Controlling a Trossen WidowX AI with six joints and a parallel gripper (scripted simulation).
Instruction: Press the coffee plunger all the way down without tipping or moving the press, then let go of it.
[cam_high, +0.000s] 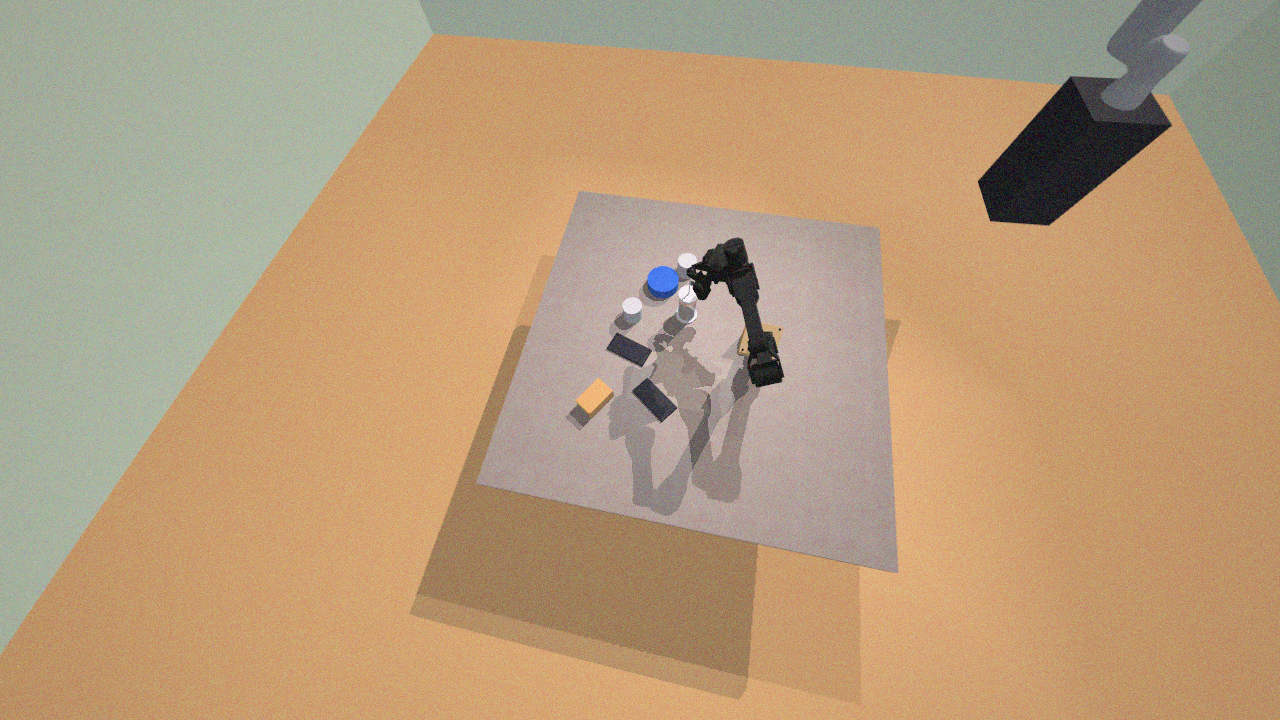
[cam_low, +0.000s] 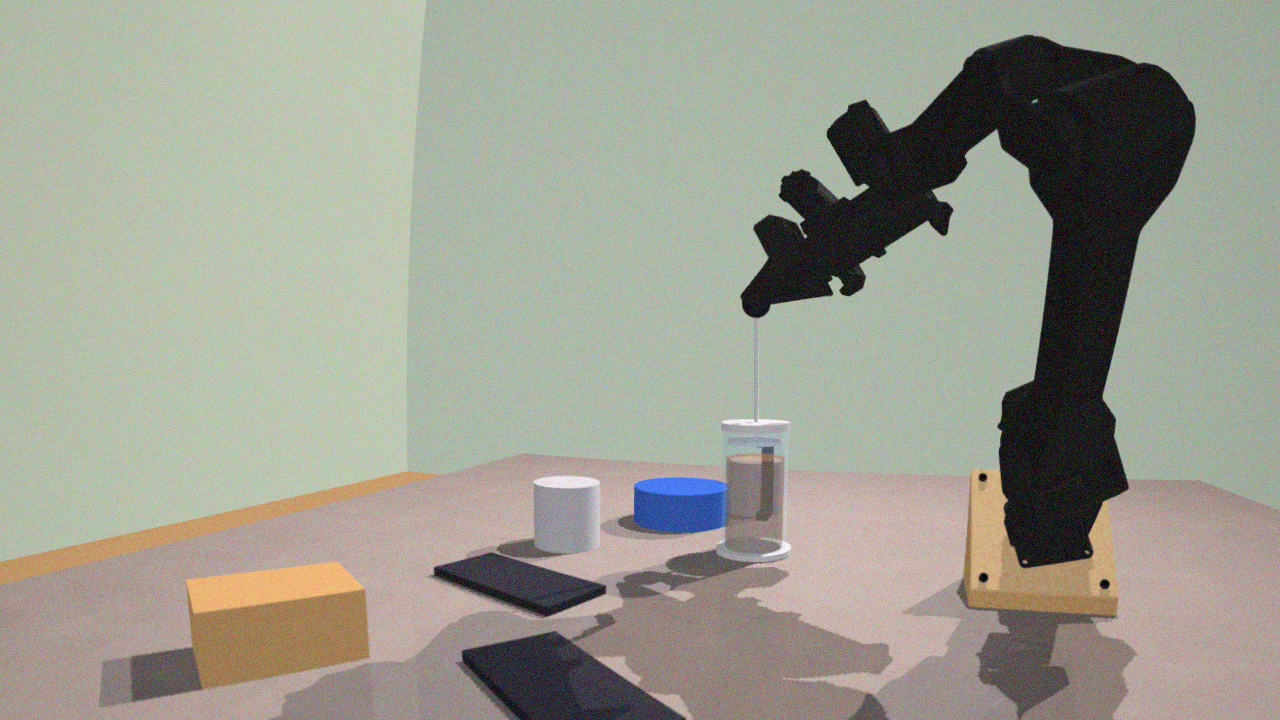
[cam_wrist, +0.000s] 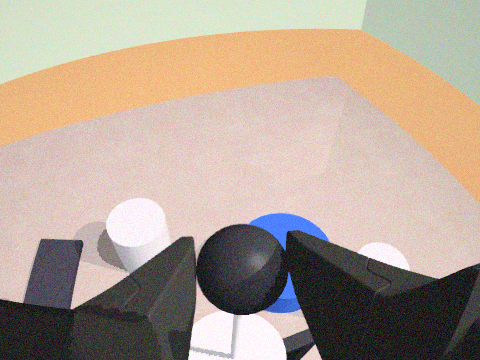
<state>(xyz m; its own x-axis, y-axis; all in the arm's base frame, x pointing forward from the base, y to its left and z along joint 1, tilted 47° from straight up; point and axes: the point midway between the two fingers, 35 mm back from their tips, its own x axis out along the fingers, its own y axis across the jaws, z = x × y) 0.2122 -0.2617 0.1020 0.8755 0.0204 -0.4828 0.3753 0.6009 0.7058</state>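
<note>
Now: gripper tip 10 mm past the coffee press, 10 mm to the left of it and 140 mm above it.
</note>
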